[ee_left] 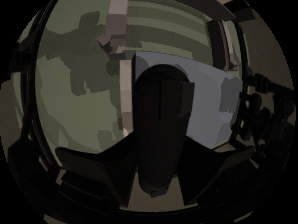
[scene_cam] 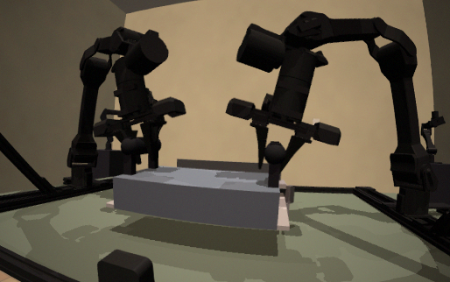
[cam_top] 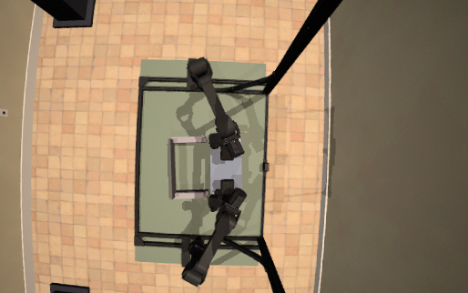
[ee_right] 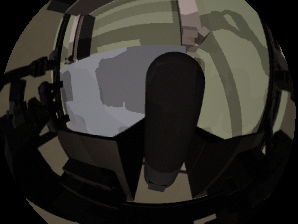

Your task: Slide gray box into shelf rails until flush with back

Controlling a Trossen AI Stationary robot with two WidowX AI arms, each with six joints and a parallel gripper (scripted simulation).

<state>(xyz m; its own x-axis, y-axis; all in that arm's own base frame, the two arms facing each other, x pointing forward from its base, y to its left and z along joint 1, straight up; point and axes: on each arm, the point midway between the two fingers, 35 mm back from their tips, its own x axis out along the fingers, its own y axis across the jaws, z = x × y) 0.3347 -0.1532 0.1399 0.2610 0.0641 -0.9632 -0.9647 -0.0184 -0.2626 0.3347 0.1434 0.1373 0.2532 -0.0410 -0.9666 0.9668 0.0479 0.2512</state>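
The box is 120 mm to the left of my right hand and 50 mm below it.
The box is 12 cm to the right of my left hand, 5 cm below it and 1 cm ahead of it.
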